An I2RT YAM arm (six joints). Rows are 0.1 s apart.
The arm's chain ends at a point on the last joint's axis. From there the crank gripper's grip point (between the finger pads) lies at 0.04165 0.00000 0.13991 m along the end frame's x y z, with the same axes.
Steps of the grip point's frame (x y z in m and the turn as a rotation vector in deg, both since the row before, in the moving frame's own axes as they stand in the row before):
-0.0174, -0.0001, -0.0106, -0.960, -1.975, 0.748
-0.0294, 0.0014, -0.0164, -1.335, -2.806, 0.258
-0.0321, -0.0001, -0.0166, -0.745, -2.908, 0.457
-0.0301, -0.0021, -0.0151, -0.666, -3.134, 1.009
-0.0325, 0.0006, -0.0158, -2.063, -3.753, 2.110
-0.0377, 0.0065, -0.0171, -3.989, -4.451, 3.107
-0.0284, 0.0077, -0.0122, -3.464, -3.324, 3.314
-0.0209, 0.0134, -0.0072, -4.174, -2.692, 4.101
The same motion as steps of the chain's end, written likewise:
-0.0125, -0.0030, -0.0119, -0.960, -1.975, 0.748
-0.0225, -0.0021, -0.0182, -1.335, -2.806, 0.258
-0.0249, -0.0022, -0.0185, -0.745, -2.908, 0.457
-0.0224, -0.0044, -0.0172, -0.666, -3.134, 1.009
-0.0231, -0.0058, -0.0181, -2.063, -3.753, 2.110
-0.0264, -0.0053, -0.0195, -3.989, -4.451, 3.107
-0.0199, -0.0030, -0.0140, -3.464, -3.324, 3.314
-0.0138, 0.0004, -0.0085, -4.174, -2.692, 4.101

